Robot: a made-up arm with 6 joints.
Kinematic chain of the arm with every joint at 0, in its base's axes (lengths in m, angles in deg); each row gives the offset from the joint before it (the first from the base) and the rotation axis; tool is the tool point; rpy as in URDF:
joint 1: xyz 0 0 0.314 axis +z
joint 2: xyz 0 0 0 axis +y
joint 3: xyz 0.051 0 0.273 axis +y
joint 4: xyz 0.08 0 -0.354 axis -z
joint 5: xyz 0 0 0 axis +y
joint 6: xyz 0.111 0 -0.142 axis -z
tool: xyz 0 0 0 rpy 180 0 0
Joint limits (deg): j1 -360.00..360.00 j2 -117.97..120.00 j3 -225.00..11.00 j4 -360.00..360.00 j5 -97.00..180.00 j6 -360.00..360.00
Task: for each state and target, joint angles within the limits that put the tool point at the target. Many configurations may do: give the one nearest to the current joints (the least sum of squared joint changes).
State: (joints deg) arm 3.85 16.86 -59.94 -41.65 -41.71 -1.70
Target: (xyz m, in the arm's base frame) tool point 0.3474 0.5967 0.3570
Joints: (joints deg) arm 51.62 40.51 -89.96 -38.35 -23.29 -1.70
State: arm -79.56 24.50 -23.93 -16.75 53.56 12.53
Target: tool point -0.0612 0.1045 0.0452
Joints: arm -67.82 57.94 -8.32 -21.88 52.87 12.53
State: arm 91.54 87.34 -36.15 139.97 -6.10 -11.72
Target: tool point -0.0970 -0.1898 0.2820
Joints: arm 53.94 98.72 -7.60 165.69 -10.36 -11.72
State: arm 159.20 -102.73 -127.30 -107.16 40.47 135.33
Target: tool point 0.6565 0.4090 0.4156
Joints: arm 208.28 -116.45 -124.13 -105.15 54.41 135.33
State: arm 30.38 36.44 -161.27 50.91 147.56 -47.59
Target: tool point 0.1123 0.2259 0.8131
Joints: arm 32.93 13.36 -172.66 54.73 157.12 -47.59
